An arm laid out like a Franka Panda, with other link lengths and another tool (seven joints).
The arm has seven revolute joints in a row. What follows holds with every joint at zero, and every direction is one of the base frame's. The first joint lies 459.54 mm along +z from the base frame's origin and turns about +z. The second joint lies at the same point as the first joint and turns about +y. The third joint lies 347.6 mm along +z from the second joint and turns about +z. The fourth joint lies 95.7 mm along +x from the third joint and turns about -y. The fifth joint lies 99.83 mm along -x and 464.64 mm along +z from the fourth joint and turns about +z. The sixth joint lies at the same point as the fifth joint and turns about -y. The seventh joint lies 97.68 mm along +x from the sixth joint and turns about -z. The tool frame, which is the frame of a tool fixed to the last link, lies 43 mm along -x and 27 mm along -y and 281.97 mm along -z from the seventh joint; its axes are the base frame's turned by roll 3.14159, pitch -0.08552 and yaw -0.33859 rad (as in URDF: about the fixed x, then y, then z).
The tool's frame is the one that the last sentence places.
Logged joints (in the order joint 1, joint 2, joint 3, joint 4, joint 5, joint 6, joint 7), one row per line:
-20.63 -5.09 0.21 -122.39 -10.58 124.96 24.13
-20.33 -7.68 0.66 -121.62 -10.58 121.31 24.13
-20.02 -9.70 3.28 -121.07 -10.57 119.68 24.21
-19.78 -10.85 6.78 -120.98 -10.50 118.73 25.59
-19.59 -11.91 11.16 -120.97 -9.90 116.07 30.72
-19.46 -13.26 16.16 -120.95 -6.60 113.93 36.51
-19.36 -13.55 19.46 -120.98 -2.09 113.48 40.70
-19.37 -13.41 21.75 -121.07 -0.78 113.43 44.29
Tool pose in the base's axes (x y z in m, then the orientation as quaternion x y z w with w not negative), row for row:
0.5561 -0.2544 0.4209 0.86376 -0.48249 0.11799 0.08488
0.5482 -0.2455 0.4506 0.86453 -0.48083 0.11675 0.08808
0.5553 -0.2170 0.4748 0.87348 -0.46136 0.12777 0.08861
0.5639 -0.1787 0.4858 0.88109 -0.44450 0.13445 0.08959
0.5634 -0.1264 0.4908 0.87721 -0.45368 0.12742 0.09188
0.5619 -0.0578 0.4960 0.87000 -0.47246 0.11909 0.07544
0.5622 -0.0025 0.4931 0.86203 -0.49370 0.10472 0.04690
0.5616 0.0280 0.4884 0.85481 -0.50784 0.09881 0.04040
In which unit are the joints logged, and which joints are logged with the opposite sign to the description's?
The joints are logged in degrees. Opposite sign: none.
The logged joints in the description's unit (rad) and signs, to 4 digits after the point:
-0.3601 -0.0888 0.0037 -2.1361 -0.1847 2.1810 0.4211
-0.3548 -0.1340 0.0115 -2.1227 -0.1847 2.1173 0.4211
-0.3494 -0.1693 0.0572 -2.1131 -0.1845 2.0888 0.4225
-0.3452 -0.1894 0.1183 -2.1115 -0.1833 2.0722 0.4466
-0.3419 -0.2079 0.1948 -2.1113 -0.1728 2.0258 0.5362
-0.3396 -0.2314 0.2820 -2.1110 -0.1152 1.9885 0.6372
-0.3379 -0.2365 0.3396 -2.1115 -0.0365 1.9806 0.7103
-0.3381 -0.2340 0.3796 -2.1131 -0.0136 1.9797 0.7730

